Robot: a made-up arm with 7 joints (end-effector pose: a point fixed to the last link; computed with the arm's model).
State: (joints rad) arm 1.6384 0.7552 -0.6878 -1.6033 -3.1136 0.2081 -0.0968
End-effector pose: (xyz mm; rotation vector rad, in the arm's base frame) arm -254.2 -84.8 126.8 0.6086 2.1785 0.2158
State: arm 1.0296 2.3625 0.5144 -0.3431 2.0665 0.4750 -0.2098
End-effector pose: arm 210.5 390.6 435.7 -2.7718 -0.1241 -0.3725
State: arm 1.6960 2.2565 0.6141 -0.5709 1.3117 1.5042 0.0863
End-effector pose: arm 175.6 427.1 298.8 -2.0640 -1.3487 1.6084
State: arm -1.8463 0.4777 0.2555 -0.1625 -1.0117 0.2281 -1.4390
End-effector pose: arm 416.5 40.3 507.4 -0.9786 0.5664 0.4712
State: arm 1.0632 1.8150 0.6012 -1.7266 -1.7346 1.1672 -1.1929
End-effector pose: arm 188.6 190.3 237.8 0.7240 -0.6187 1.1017
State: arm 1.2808 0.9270 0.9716 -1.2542 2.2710 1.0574 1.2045
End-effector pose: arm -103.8 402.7 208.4 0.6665 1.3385 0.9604
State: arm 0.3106 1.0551 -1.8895 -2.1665 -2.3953 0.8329 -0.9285
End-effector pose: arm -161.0 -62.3 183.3 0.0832 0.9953 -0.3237
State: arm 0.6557 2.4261 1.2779 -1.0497 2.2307 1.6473 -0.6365
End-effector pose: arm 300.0 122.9 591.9 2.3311 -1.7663 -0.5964
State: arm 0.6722 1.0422 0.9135 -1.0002 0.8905 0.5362 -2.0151
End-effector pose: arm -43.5 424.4 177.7 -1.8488 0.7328 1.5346
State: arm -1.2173 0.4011 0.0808 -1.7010 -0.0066 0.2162 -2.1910
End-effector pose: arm 318.5 -14.3 498.0 -0.7316 0.0313 -0.2257
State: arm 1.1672 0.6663 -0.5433 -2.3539 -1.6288 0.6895 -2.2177
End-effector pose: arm 13.7 -44.0 176.2 0.8048 0.8275 1.0991
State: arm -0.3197 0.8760 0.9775 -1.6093 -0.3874 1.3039 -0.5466
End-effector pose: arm 174.1 273.4 396.9 -2.6159 -0.5917 0.3094
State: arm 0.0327 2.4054 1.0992 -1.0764 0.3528 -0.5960 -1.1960
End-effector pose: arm 145.1 142.1 769.2 -0.0065 -0.0734 -0.2280
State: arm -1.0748 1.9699 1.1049 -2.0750 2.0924 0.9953 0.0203
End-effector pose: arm -105.8 -3.7 575.9 -1.1799 1.9215 -1.2277
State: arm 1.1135 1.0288 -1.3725 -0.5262 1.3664 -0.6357 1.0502
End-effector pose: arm -434.0 212.0 251.1 2.4395 1.0172 -0.7348
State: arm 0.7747 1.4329 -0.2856 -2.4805 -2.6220 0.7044 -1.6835
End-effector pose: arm 1.7 -12.8 181.2 0.9947 -0.7448 0.4483
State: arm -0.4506 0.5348 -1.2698 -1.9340 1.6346 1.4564 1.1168
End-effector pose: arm 112.2 -208.2 73.8 1.2297 -0.2990 -1.7257
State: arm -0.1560 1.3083 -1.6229 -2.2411 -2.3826 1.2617 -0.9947
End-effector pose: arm -57.8 -3.7 111.6 0.0454 0.1601 -0.0149
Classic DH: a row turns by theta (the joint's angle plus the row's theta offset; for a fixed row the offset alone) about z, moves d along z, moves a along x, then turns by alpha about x. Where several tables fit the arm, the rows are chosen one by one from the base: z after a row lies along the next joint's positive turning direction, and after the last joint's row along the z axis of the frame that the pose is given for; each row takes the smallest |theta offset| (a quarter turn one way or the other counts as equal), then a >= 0, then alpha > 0; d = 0 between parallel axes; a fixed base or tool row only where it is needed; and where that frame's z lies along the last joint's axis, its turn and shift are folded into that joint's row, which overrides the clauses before.
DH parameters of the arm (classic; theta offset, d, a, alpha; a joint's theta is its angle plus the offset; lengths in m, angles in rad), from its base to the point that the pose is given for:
base (fixed): 0 0.3193 -0.005 -1.2217
joint 1: 1.5708 -0.0064 0.0001 1.5708
joint 2: 1.2217 -0.01 0.004 -1.5708
joint 3: -1.5708 -0.213 0.028 -1.5708
joint 4: 0 -0.049 -0.007 1.5708
joint 5: 0 -0.288 -0.025 -1.5708
joint 6: 0 0.042 -0.021 1.5708
joint 7: -1.0228 0.0407 0.0221 2.1518
tool (fixed): -0.6457 0.0232 0 0

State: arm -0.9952 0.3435 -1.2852 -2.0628 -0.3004 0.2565 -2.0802
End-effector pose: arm 158.0 -240.8 235.4 0.3856 0.4329 -0.7481
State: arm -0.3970 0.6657 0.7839 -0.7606 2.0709 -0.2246 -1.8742
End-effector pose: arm 360.5 248.8 125.8 -2.8386 -0.4924 -1.0285
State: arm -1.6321 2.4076 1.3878 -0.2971 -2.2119 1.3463 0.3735
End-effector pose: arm -317.5 321.0 485.2 1.1036 2.6919 0.2829
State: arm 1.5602 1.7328 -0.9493 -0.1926 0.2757 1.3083 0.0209
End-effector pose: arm -159.6 412.5 472.4 0.6944 -0.6504 2.0493
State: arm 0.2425 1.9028 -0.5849 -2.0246 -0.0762 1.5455 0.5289
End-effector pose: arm 148.4 156.5 138.4 -1.8338 0.1775 1.0166
